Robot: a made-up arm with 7 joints.
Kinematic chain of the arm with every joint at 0, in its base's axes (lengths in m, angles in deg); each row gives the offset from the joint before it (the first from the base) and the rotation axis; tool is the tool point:
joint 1: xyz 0 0 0 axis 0 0.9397 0.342
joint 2: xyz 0 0 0 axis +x
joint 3: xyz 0 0 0 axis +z
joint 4: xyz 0.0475 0 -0.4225 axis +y
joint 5: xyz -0.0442 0 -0.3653 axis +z
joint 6: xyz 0 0 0 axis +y
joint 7: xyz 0 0 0 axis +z
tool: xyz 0 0 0
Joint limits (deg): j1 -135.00..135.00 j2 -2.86..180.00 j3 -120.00..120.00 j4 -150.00..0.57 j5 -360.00..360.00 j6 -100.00..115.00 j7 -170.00..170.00
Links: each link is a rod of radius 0.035 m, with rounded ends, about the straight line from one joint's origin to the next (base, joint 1, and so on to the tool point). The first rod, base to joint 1, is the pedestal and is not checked.
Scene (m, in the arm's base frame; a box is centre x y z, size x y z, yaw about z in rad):
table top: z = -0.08
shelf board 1: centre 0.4 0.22 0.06 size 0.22 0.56 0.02 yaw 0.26
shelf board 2: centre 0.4 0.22 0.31 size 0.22 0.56 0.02 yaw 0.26
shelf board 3: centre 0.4 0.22 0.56 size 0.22 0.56 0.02 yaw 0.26
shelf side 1: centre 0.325 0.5 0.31 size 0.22 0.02 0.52 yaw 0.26
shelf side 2: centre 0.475 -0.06 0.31 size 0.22 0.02 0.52 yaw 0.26
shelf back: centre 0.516 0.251 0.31 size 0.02 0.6 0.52 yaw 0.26
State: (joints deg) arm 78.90 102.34 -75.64 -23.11 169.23 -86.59 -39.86
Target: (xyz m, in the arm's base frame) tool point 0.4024 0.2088 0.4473
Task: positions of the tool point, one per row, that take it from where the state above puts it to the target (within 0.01 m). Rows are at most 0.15 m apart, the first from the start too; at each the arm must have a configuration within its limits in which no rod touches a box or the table.
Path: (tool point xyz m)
1: -0.1045 0.7657 0.1638
2: 0.0124 0.7609 0.2110
3: 0.0846 0.7236 0.3041
4: 0.0921 0.6627 0.4185
5: 0.0283 0.5898 0.5231
6: 0.0769 0.5473 0.5317
7: 0.1267 0.4739 0.5364
8: 0.1666 0.3751 0.5289
9: 0.1888 0.2627 0.5010
10: 0.1901 0.1523 0.4473
11: 0.2941 0.1797 0.4627
12: 0.4024 0.2088 0.4473

